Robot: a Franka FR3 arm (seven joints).
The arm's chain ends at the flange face. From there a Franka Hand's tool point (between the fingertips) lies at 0.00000 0.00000 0.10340 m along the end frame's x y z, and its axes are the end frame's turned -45 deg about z.
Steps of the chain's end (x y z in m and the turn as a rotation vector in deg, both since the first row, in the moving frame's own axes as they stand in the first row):
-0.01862 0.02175 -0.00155 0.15 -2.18 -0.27
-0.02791 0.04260 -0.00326 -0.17 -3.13 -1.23
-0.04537 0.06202 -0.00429 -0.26 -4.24 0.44
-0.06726 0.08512 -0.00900 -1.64 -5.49 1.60
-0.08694 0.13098 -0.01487 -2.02 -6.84 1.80
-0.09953 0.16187 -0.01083 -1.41 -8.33 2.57
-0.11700 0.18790 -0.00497 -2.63 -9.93 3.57
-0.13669 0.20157 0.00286 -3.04 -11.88 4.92
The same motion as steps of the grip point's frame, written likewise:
-0.03114 -0.00075 -0.00163 1.65 -1.44 -0.27
-0.05411 0.00666 -0.00341 2.09 -2.33 -1.23
-0.08165 0.00668 -0.00457 2.81 -3.18 0.44
-0.11676 0.00760 -0.00952 2.72 -5.04 1.60
-0.16527 0.02483 -0.01567 3.41 -6.26 1.80
-0.19702 0.03501 -0.01195 4.89 -6.89 2.57
-0.23124 0.04038 -0.00663 5.16 -8.88 3.57
-0.25757 0.03388 0.00050 6.25 -10.55 4.92

